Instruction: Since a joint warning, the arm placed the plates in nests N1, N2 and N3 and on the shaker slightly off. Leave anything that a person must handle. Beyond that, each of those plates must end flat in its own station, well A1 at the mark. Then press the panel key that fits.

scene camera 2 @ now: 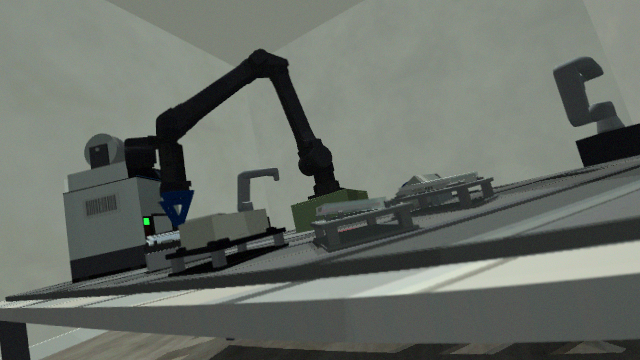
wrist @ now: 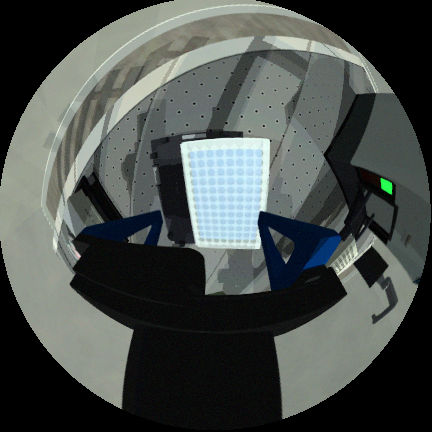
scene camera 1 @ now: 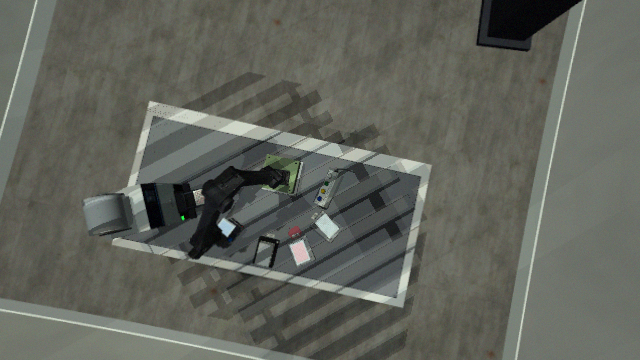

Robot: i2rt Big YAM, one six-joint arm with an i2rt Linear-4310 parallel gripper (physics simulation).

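My gripper is open, its blue fingers wide apart at the blue-welled plate's near end in the wrist view. That plate lies shifted to one side on a dark station; its tilt is unclear. A pink plate sits on a grey nest, looking slightly tilted. A pale plate rests on another grey nest. A black nest bears a beige box-like item. The key panel has coloured keys. Labels and A1 marks are unreadable.
A large instrument with a green light stands at the left; a white welled plate is at its front. The arm's green base block is at the back. A red item lies behind the pink plate.
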